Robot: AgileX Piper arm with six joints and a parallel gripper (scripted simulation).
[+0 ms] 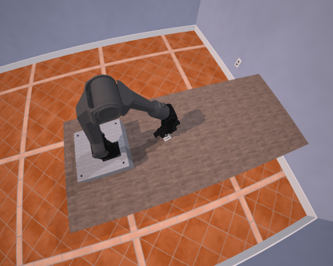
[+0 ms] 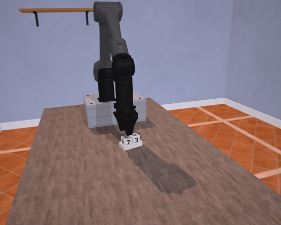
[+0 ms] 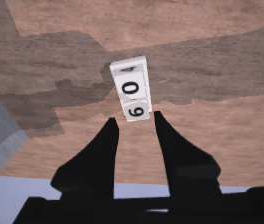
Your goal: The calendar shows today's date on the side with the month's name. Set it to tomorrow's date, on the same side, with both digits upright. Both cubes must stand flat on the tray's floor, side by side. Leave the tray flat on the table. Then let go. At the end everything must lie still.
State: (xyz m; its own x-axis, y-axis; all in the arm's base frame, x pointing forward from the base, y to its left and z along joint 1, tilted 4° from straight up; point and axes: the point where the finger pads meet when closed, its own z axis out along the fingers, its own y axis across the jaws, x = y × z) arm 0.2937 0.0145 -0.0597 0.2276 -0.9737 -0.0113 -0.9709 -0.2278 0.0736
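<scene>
My hand is 5 cm above the white calendar tray and 2 cm to the right of it.
</scene>
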